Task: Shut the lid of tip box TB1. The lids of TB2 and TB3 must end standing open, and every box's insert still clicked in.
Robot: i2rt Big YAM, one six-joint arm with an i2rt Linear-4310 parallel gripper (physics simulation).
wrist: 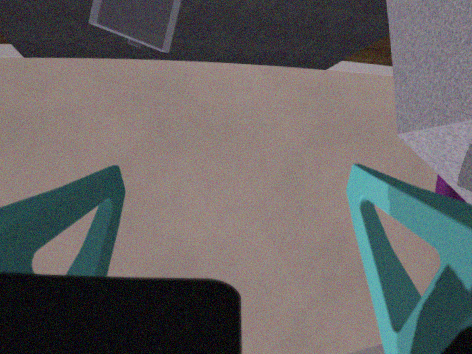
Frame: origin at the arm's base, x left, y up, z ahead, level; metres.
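Where they show: gripper, between the fingertips: (235, 177).
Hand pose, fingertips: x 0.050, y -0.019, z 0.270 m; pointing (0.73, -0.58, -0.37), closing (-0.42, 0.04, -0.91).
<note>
After its pixels a point has its place.
Part of a clear lid (135, 22) {x 0.341, y -0.222, z 0.268 m} shows at the top left of the wrist view, seen over a dark surface. Its frame is pale and a small tab sits on its lower edge. Which tip box it belongs to cannot be told, as no box body or label shows. The yellow inserts do not show either. My gripper (235, 177) {x 0.050, y -0.019, z 0.270 m} has its two teal fingers wide apart, open and empty. The lid is beyond the fingertips and up to the left, apart from them.
A large grey speckled block (432, 65) {x 0.104, y -0.113, z 0.039 m} stands at the upper right, beyond the right finger. A small purple thing (446, 189) shows below it. A dark surface (280, 30) {x 0.527, y -0.346, z -0.081 m} spans the top, with a beige surface (235, 115) below it and brown wood (372, 52) at the right.
</note>
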